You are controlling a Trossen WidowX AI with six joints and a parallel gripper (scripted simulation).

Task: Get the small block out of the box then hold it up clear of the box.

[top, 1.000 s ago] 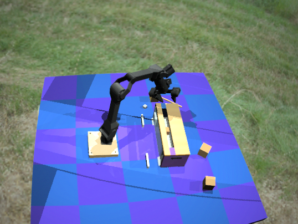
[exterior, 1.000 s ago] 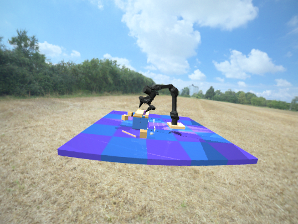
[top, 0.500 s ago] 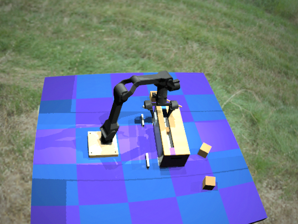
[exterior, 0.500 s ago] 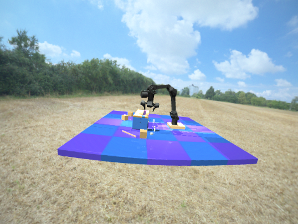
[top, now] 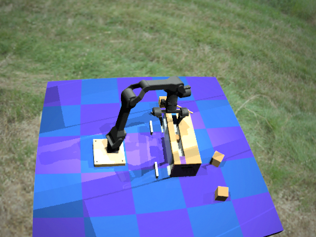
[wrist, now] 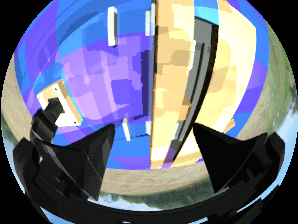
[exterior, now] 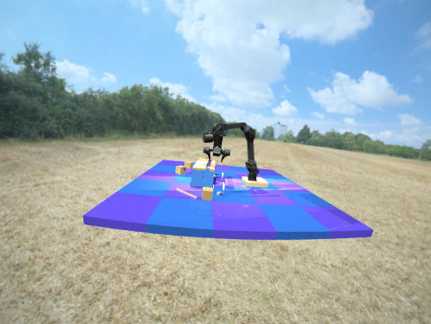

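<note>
My gripper tip is 90 mm above the clear-fronted wooden box, 40 mm to the left of it and 30 mm short of it. The rest, counted from my gripper tip: thin stick (300 mm to the left, 150 mm below, 140 mm ahead); block (70 mm below, 50 mm ahead, 30 mm to the right).
</note>
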